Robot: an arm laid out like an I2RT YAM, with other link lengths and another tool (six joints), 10 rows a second.
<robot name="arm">
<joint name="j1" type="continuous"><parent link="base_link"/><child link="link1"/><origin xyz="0 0 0.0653" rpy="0 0 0"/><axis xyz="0 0 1"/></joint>
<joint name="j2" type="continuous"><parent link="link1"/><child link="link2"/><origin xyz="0.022 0.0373 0.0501" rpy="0 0 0"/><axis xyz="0 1 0"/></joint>
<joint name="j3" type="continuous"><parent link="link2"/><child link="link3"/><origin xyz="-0.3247 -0.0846 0" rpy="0 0 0"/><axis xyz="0 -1 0"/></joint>
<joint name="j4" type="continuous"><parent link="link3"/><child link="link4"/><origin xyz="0.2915 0.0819 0.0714" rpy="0 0 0"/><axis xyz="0 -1 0"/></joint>
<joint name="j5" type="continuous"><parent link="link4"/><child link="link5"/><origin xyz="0.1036 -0.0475 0.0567" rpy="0 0 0"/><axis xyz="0 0 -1"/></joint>
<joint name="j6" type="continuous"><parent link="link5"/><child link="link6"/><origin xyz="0.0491 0 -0.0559" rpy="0 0 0"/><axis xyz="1 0 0"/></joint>
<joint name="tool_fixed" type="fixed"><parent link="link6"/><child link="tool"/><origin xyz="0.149 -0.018 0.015" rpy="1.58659 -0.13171 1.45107"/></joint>
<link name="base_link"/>
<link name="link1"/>
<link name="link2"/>
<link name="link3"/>
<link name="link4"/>
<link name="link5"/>
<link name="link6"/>
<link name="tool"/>
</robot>
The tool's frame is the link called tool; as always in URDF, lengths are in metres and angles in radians. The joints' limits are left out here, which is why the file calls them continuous.
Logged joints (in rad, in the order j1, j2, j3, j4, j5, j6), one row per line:
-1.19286 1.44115 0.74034 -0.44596 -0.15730 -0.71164
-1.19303 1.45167 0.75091 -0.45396 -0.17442 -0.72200
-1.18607 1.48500 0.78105 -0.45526 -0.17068 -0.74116
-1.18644 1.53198 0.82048 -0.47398 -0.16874 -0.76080
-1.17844 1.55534 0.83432 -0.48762 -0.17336 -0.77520
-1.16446 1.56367 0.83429 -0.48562 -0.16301 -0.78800
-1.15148 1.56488 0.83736 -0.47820 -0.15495 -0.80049
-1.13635 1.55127 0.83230 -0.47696 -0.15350 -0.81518
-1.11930 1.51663 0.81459 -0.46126 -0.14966 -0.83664
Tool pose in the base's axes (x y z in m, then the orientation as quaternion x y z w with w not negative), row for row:
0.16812 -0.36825 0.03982 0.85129 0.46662 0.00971 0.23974
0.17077 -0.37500 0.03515 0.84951 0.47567 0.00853 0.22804
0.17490 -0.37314 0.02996 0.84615 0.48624 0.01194 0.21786
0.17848 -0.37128 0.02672 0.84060 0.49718 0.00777 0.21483
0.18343 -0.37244 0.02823 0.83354 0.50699 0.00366 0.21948
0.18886 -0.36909 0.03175 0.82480 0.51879 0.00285 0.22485
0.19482 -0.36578 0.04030 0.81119 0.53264 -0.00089 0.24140
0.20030 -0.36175 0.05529 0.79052 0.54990 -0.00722 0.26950
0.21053 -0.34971 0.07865 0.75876 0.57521 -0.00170 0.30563
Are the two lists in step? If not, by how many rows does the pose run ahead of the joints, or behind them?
The pose runs 2 rows ahead of the joints: the pose in row i belongs to the joints in row i + 2.
